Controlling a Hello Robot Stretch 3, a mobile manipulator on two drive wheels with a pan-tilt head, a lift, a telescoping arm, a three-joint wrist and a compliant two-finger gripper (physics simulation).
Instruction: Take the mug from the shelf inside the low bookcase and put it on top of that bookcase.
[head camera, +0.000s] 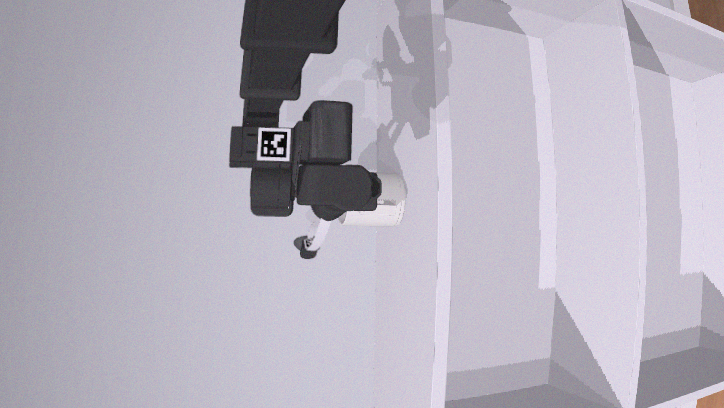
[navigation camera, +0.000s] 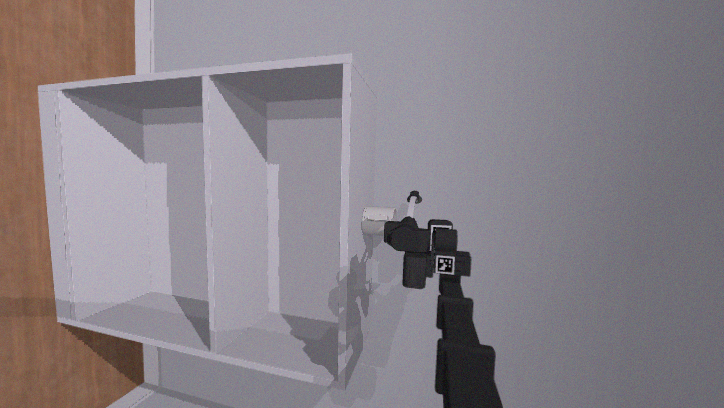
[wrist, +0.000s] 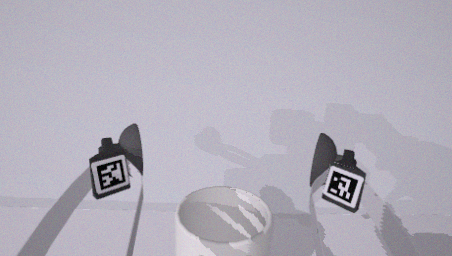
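Frame: origin at the robot's base, x ahead, y left, z up, level; centimetres.
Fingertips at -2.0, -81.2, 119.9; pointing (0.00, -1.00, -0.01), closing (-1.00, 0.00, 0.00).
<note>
Offsets run from my fingertips to a thing's middle, as dx, dy, dz. "spot": to the spot under its first point. Level surfaces: height alone.
A white mug @(+0.3, +1.8, -9.2) (head camera: 395, 212) (navigation camera: 378, 213) (wrist: 222, 245) stands upright on top of the low white bookcase @(spot: +13.5, +17.4, -14.9) (head camera: 443, 304) (navigation camera: 346, 152), near its front edge in the head view. My gripper (wrist: 227, 147) is open, with its two fingers wide apart. In the wrist view the mug's open rim shows low between the fingers, apart from both, and its lower part is cut off. In the head and navigation views one fingertip shows past the wrist, farther from the bookcase top than the mug. The wrist covers part of the mug in the head view. The mug's handle is not visible.
A grey wall (head camera: 126, 253) (navigation camera: 582, 152) lies behind the bookcase. Two compartments of the bookcase show in the navigation view, with a divider (navigation camera: 207, 202) between them. The arm (head camera: 288, 25) (navigation camera: 466, 369) reaches in beside the bookcase. Brown wooden floor @(dz -119.9) (navigation camera: 65, 40) shows at the bookcase's foot.
</note>
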